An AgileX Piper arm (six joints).
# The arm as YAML. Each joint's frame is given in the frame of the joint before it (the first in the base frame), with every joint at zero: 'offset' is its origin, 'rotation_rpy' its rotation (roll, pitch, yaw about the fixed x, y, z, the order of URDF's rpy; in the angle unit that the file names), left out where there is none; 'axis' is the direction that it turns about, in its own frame. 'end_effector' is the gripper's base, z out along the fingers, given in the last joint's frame.
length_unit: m
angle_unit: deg
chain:
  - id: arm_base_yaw
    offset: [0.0, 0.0, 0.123]
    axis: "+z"
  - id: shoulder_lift
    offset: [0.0, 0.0, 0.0]
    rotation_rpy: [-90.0, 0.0, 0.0]
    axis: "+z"
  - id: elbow
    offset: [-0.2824, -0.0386, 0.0]
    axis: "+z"
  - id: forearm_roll
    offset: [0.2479, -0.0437, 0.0]
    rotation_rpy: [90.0, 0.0, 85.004]
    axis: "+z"
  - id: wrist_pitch
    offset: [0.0, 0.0, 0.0]
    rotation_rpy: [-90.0, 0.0, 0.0]
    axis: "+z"
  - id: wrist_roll
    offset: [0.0, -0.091, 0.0]
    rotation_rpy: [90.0, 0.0, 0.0]
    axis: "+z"
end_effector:
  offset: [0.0, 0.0, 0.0]
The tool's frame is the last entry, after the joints.
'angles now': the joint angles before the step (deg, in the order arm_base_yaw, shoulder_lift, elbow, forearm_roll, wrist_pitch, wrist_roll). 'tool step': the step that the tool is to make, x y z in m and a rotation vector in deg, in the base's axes. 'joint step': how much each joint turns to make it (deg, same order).
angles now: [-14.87 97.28 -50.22 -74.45 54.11 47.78]
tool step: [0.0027 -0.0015 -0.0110 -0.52 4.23 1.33]
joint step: [0.01 2.32 -0.01 -0.95 0.55 -1.91]
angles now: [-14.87 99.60 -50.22 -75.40 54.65 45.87]
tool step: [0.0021 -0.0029 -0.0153 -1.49 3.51 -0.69]
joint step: [0.01 3.46 0.01 -1.77 2.00 1.15]
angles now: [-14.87 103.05 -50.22 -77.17 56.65 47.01]
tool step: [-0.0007 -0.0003 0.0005 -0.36 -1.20 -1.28]
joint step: [0.01 0.00 0.00 0.00 0.59 1.69]
